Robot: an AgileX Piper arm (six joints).
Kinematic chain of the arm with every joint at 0, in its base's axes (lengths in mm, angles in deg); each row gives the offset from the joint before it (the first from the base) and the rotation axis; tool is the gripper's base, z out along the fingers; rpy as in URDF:
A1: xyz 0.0 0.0 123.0 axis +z
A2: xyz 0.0 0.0 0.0 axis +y
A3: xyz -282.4 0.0 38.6 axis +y
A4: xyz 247.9 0.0 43.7 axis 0.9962 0 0.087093
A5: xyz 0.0 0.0 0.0 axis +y
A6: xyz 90.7 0.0 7.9 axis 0.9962 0 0.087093
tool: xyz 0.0 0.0 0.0 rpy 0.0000 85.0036 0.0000
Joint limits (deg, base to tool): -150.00..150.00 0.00..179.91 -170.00..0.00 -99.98..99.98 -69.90..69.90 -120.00..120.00
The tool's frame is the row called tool.
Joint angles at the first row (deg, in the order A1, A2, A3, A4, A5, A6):
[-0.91, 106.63, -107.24, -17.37, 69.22, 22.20]
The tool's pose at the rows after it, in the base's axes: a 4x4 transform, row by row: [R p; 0 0 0 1], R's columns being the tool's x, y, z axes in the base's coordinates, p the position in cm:
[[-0.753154, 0.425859, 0.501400, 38.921], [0.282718, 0.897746, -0.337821, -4.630], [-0.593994, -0.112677, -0.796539, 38.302], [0, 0, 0, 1]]
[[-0.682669, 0.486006, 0.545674, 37.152], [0.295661, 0.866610, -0.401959, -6.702], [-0.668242, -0.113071, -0.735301, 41.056], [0, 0, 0, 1]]
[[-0.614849, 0.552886, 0.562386, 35.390], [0.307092, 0.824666, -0.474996, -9.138], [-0.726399, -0.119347, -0.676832, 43.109], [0, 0, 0, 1]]
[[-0.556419, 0.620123, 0.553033, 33.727], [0.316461, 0.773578, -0.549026, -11.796], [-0.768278, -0.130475, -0.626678, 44.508], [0, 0, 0, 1]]
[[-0.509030, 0.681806, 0.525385, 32.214], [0.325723, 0.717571, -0.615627, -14.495], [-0.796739, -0.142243, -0.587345, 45.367], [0, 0, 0, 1]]
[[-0.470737, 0.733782, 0.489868, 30.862], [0.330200, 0.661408, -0.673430, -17.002], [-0.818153, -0.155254, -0.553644, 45.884], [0, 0, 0, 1]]
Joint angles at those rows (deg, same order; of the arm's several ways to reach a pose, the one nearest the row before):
[-2.59, 102.98, -108.19, -19.78, 68.48, 22.69]
[-5.40, 99.68, -108.84, -22.19, 67.45, 23.11]
[-9.03, 97.08, -109.07, -24.61, 66.12, 23.42]
[-13.33, 95.31, -109.10, -26.74, 64.69, 23.50]
[-17.96, 94.33, -109.11, -28.33, 63.24, 23.36]
[-22.38, 93.91, -109.11, -29.71, 61.66, 23.21]

